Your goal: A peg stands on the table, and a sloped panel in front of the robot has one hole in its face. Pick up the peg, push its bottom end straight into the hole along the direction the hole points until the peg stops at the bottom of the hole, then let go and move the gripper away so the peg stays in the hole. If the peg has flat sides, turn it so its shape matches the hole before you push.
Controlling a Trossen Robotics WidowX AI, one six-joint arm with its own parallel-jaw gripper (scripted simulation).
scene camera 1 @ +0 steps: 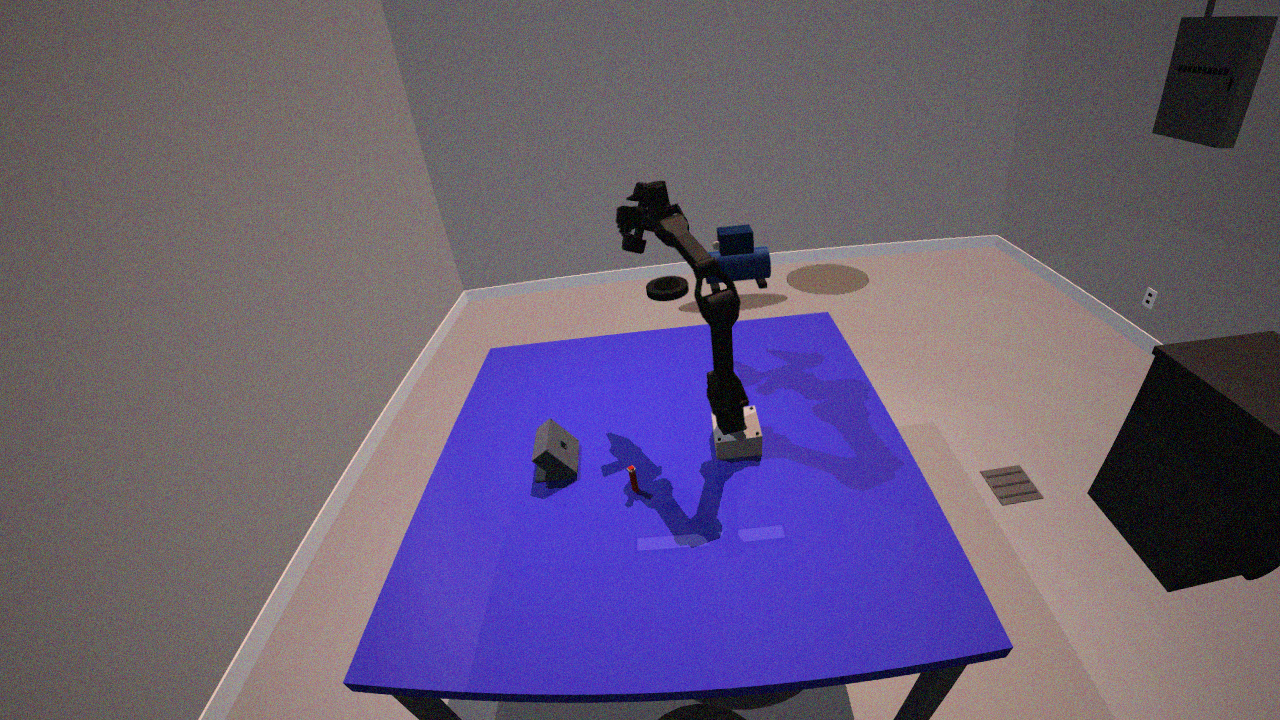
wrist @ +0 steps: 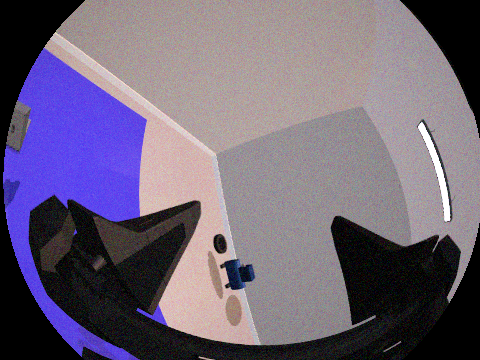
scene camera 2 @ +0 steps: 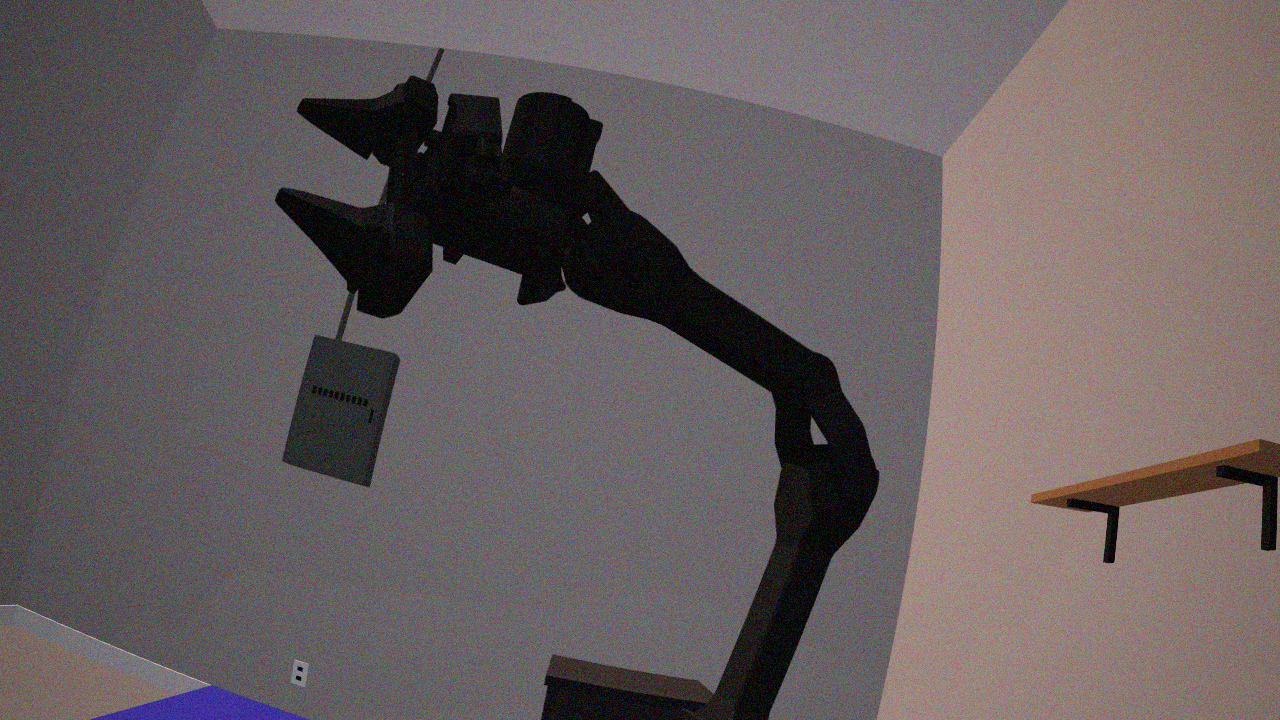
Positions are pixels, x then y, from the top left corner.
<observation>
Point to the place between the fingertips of the gripper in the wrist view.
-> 270, 217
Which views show the gripper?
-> Scene camera 1, the wrist view and scene camera 2: all of them.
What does the gripper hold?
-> Nothing.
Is the gripper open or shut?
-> Open.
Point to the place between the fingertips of the gripper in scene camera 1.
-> At 624, 215
</observation>
